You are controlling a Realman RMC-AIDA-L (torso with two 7-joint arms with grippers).
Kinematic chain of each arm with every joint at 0, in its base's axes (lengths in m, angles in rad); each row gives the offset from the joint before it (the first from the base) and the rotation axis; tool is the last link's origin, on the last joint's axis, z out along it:
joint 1: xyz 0 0 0.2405 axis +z
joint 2: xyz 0 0 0 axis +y
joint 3: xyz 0 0 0.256 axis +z
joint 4: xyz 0 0 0 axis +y
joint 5: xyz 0 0 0.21 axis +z
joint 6: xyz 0 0 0 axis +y
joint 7: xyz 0 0 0.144 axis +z
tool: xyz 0 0 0
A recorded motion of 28 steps. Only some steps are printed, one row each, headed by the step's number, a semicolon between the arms.
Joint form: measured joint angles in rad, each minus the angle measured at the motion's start. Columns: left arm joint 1, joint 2, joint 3, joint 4, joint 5, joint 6, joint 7; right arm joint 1, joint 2, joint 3, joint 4, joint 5, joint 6, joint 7.
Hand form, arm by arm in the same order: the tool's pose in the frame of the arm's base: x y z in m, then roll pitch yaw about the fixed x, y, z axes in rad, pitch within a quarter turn. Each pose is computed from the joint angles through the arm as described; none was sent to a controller.
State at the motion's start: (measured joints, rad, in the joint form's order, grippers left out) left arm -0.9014 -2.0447 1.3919 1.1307 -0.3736 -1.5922 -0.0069; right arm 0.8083 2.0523 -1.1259 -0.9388 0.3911 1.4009 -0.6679
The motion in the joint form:
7: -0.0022 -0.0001 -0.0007 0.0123 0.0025 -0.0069 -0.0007; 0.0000 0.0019 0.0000 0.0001 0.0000 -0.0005 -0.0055
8: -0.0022 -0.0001 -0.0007 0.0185 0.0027 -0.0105 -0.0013; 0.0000 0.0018 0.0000 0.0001 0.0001 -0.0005 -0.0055
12: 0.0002 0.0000 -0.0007 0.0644 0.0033 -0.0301 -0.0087; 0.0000 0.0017 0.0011 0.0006 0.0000 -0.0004 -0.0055
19: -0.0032 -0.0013 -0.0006 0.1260 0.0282 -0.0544 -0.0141; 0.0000 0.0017 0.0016 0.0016 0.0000 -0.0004 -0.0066
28: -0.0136 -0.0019 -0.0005 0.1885 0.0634 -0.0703 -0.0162; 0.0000 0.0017 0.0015 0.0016 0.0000 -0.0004 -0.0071
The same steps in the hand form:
7: -0.1382 0.3999 0.0042 -2.4431 0.0616 1.1510; 0.2161 0.4058 0.0072 -2.5969 -0.1799 -0.8560
8: -0.1370 0.3998 0.0048 -2.4431 0.0610 1.1484; 0.2161 0.4058 0.0073 -2.5969 -0.1798 -0.8560
12: -0.1291 0.3989 0.0094 -2.4432 0.0491 1.1288; 0.2162 0.4058 0.0074 -2.5970 -0.1792 -0.8569
19: -0.1180 0.3992 0.0173 -2.4201 0.0335 1.0922; 0.2165 0.4057 0.0073 -2.5976 -0.1798 -0.8569
28: -0.1045 0.4013 0.0268 -2.3857 0.0113 1.0409; 0.2164 0.4057 0.0073 -2.5977 -0.1801 -0.8565

